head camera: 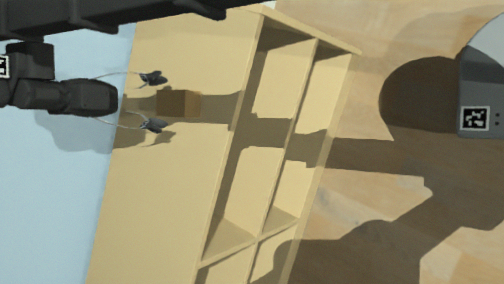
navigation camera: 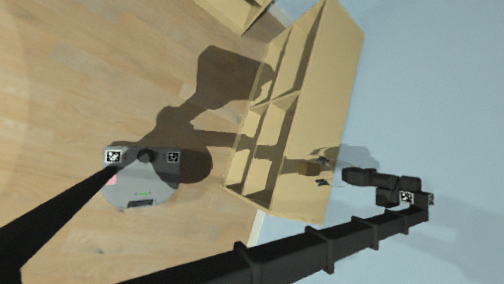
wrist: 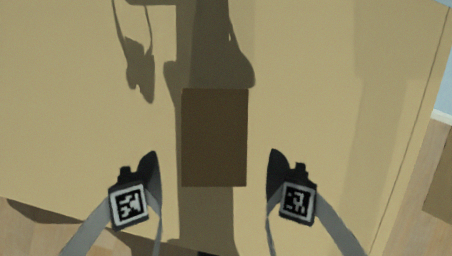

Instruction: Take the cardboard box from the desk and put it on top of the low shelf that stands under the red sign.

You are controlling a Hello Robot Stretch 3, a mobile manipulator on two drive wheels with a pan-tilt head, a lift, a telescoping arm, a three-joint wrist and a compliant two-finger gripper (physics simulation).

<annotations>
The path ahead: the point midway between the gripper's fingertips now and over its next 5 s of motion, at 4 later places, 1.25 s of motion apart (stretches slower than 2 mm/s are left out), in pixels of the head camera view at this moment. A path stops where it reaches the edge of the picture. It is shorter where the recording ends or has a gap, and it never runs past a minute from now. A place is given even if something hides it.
My gripper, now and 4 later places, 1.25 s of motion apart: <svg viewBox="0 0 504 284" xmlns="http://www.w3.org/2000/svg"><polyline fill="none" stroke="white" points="164,102 124,100 128,99 197,98 294,97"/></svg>
</annotations>
